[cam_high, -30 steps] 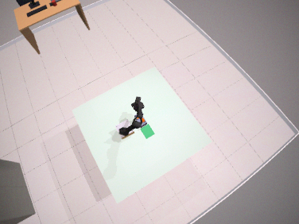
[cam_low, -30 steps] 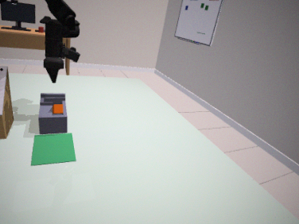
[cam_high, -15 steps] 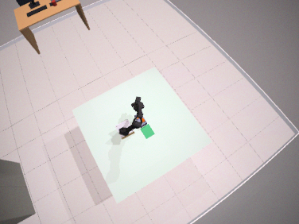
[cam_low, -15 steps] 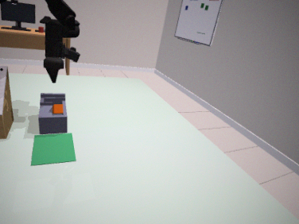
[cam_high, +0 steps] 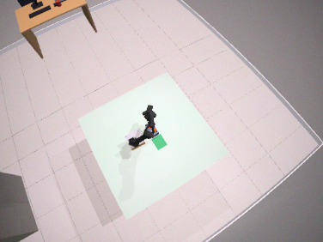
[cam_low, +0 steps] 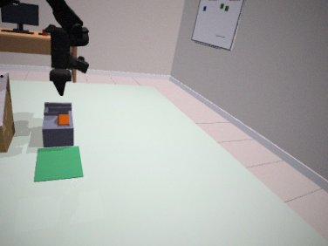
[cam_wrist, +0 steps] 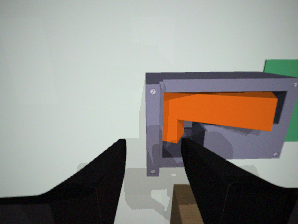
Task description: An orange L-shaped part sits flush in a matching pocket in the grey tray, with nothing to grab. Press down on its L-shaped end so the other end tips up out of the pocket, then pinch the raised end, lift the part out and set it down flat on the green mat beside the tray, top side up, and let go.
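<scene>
Right now the orange L-shaped part is 1 cm behind my gripper tip, 5 cm to the right of it and 8 cm below it. The rest, counted from my gripper tip: green mat: 23 cm to the right, 14 cm below.
</scene>
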